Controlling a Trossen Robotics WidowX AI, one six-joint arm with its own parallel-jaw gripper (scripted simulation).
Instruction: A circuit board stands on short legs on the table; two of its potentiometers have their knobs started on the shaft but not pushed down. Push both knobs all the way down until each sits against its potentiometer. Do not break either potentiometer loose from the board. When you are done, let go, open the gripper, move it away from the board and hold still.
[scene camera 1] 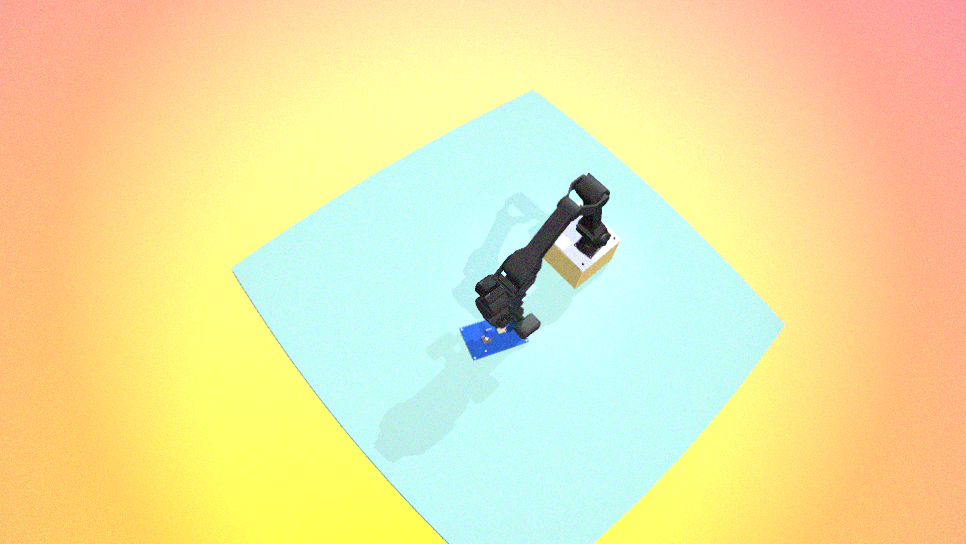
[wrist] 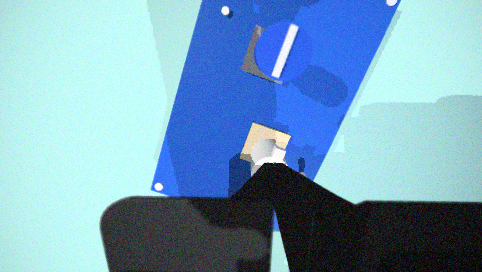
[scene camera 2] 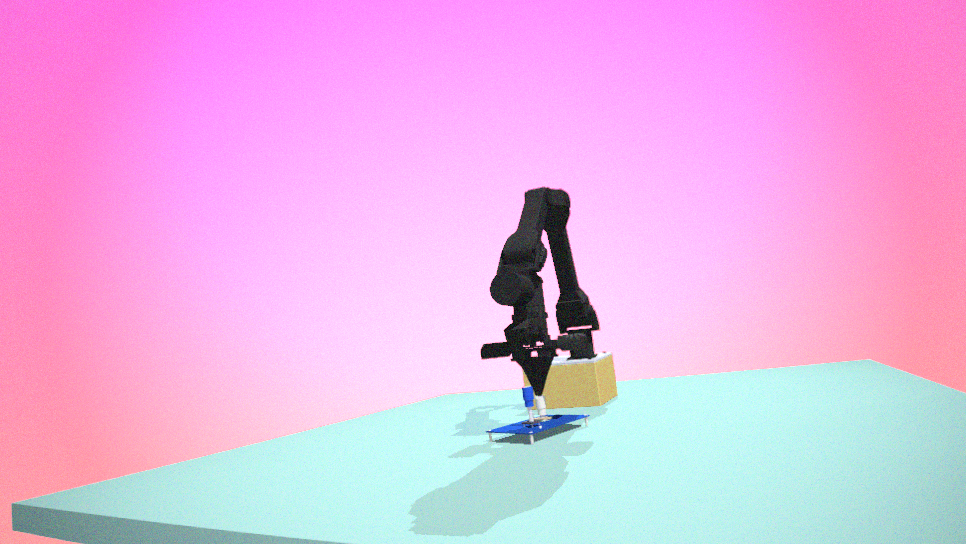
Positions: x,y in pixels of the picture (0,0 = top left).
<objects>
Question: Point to a white knob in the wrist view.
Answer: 265,150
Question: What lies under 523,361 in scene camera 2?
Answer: My gripper.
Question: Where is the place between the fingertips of my gripper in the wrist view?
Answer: At 272,172
</objects>
